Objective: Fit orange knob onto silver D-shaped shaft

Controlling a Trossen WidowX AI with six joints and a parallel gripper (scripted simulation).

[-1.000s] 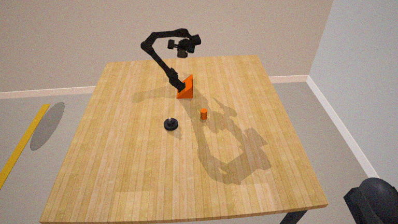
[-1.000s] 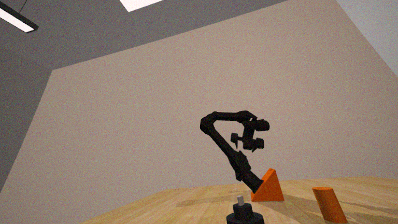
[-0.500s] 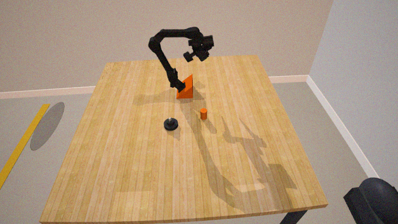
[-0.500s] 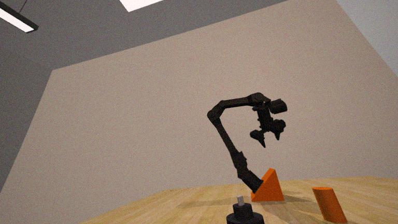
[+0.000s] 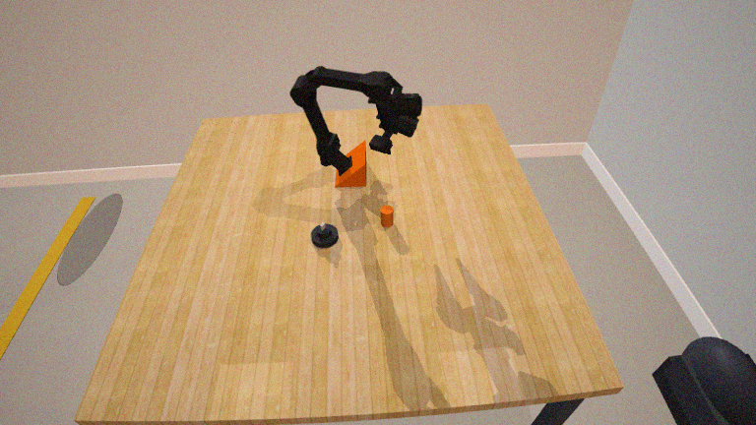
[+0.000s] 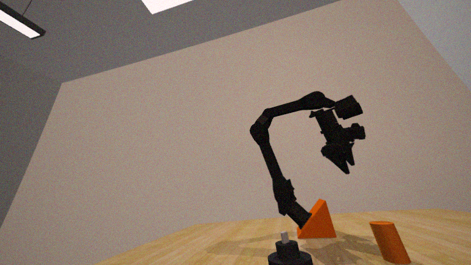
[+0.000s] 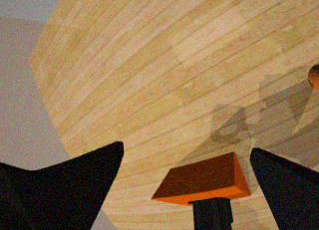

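The orange knob is 180 mm ahead of my gripper tip, 50 mm to the right of it and 140 mm below it. The rest, counted from my gripper tip: round pedestal: 220 mm ahead, 250 mm to the right, 150 mm below.
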